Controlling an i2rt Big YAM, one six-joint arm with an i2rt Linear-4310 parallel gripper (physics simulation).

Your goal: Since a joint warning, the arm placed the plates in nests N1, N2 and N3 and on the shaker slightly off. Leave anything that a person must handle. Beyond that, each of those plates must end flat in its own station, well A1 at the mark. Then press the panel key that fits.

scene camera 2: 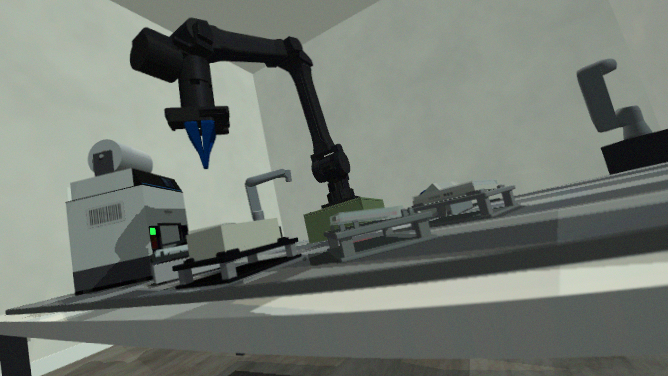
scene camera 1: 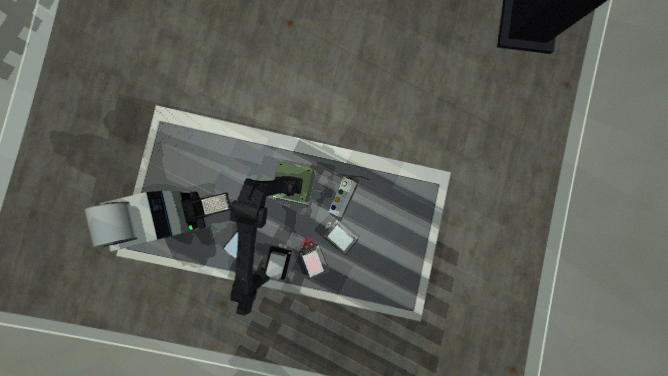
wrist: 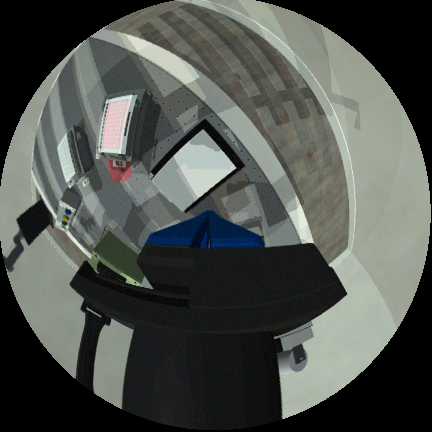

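My gripper point(scene camera 2: 205, 166) point(wrist: 209, 216) is shut and empty, high above the table near the black nest point(scene camera 2: 212, 259) point(wrist: 178, 146). A cream, blank-topped block point(scene camera 1: 276, 265) point(scene camera 2: 235, 239) point(wrist: 197, 167) sits in that nest, the black rim showing unevenly around it. A pink-welled plate point(scene camera 1: 313, 263) point(wrist: 117, 122) sits on a grey raised nest; I cannot tell if it is flat. A pale plate point(scene camera 1: 341, 236) point(wrist: 66, 154) lies on another stand. A blue plate point(scene camera 1: 232, 246) is partly hidden by the arm. The key panel point(scene camera 1: 342, 198) point(wrist: 65, 213) has green, yellow and blue keys. Nest labels are hard to read.
A white instrument point(scene camera 1: 140, 218) point(scene camera 2: 107, 220) with a green light stands at the left, a welled plate point(scene camera 1: 215, 204) on its tray. A red item point(scene camera 1: 308, 243) point(wrist: 119, 171) lies beside the pink plate's nest. The arm rises from a green base point(scene camera 1: 295, 170) point(scene camera 2: 320, 222) point(wrist: 117, 255).
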